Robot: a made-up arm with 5 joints.
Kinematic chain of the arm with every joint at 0, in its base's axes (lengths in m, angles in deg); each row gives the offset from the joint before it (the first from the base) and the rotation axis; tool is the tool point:
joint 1: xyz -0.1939 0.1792 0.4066 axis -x
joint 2: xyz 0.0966 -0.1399 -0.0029 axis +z
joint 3: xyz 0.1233 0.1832 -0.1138 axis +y
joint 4: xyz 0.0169 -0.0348 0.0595 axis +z
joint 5: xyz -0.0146 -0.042 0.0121 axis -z
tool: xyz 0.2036 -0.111 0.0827
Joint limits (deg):
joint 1: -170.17..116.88
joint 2: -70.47..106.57
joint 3: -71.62..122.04
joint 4: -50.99..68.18
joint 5: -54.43..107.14
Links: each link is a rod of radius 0.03 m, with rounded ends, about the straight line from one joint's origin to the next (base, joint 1, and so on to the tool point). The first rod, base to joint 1, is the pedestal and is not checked.
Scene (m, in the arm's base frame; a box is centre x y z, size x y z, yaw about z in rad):
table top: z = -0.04
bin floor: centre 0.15 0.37 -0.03 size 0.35 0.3 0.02 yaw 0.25
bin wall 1: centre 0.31 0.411 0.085 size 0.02 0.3 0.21 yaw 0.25
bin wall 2: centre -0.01 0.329 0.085 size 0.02 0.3 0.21 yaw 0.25
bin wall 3: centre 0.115 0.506 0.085 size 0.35 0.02 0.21 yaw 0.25
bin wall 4: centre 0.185 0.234 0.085 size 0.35 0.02 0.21 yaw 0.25
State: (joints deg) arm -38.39 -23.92 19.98 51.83 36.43
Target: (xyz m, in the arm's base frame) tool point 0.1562 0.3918 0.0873
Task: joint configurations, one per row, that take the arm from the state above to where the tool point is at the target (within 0.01 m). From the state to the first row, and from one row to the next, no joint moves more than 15 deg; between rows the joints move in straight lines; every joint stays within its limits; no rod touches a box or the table.
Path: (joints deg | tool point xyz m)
1: -36.98 -11.05 25.90 48.86 37.83 | 0.3270 0.0886 0.2239
2: -35.57 1.82 31.82 45.88 39.23 | 0.3205 0.1630 0.2494
3: -34.17 14.68 37.74 42.91 40.62 | 0.2977 0.2337 0.2705
4: -32.76 27.55 43.67 39.93 42.02 | 0.2606 0.2971 0.2859
5: -31.35 40.42 49.59 36.96 43.42 | 0.2123 0.3504 0.2950
6: -29.94 53.29 55.51 33.98 44.82 | 0.1562 0.3918 0.2980
7: -27.49 41.36 64.99 42.69 39.33 | 0.1720 0.4017 0.2147
8: -25.03 29.43 74.47 51.39 33.85 | 0.1695 0.3990 0.1409
9: -22.57 17.51 83.94 60.10 28.36 | 0.1562 0.3918 0.0873

